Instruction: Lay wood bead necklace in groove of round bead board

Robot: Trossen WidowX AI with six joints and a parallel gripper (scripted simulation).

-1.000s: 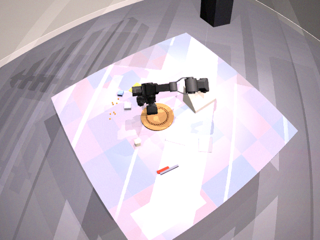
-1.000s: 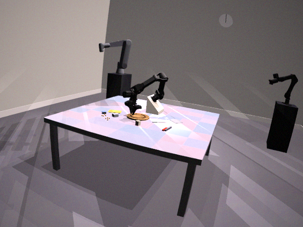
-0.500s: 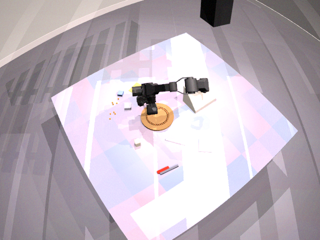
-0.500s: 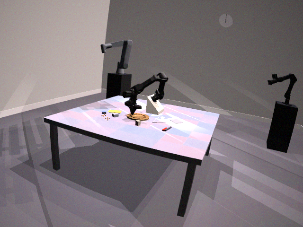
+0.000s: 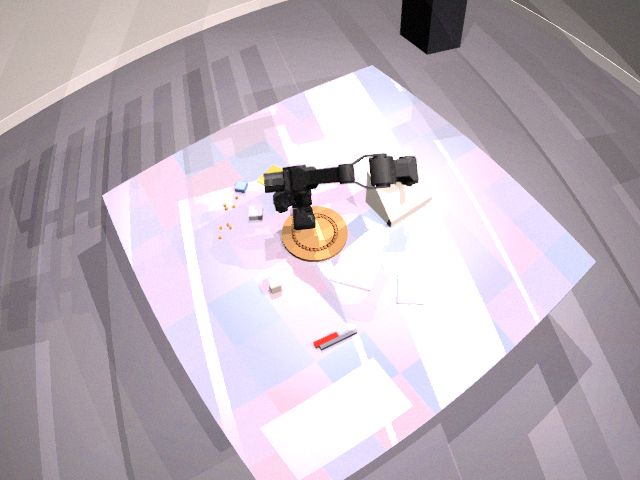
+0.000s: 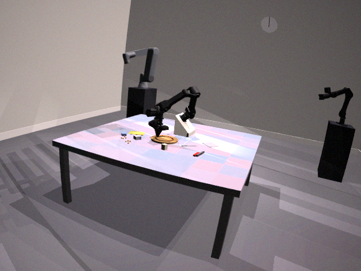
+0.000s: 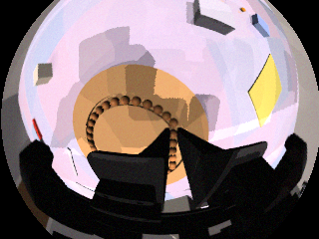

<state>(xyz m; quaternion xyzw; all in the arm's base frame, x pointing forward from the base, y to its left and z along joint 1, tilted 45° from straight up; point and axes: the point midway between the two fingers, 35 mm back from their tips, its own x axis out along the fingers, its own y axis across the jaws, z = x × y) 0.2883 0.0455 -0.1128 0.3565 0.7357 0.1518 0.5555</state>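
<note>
Now: the round bead board 1 cm behind my gripper tip, 6 cm to the left of it and 1 cm below it. From my gripper tip the other things lie so: cream cube 18 cm ahead, 17 cm to the left; then white block 12 cm ahead, 10 cm to the right; then yellow sheet 1 cm behind, 20 cm to the right, 1 cm below.
</note>
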